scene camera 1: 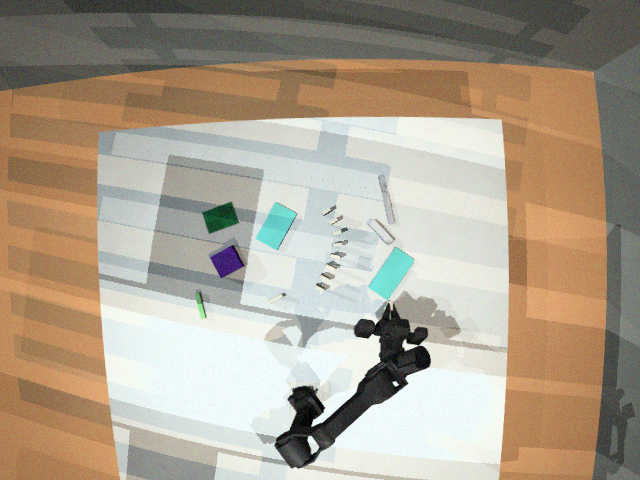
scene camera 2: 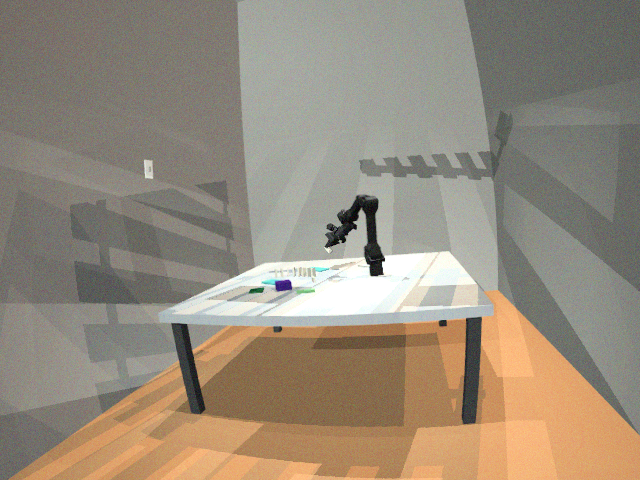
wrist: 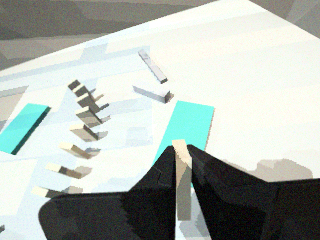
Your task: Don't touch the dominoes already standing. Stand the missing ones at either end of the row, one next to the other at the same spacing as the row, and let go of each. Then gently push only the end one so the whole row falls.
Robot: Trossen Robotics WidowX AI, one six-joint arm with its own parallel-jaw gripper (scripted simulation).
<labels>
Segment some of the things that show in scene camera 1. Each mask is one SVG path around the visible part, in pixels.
My gripper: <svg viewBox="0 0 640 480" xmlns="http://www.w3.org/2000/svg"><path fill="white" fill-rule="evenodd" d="M427 328L417 326L414 332L410 332L409 320L400 318L394 304L390 319L390 303L388 303L382 319L377 324L372 320L359 319L353 328L353 333L356 337L367 339L372 334L380 336L380 353L378 355L381 357L390 353L399 354L404 352L402 344L405 339L408 345L421 344L428 336Z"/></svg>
A cyan plate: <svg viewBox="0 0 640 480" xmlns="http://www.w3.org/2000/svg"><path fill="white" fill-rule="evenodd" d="M396 247L369 286L373 292L376 292L386 300L389 299L414 262L414 259Z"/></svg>
</labels>
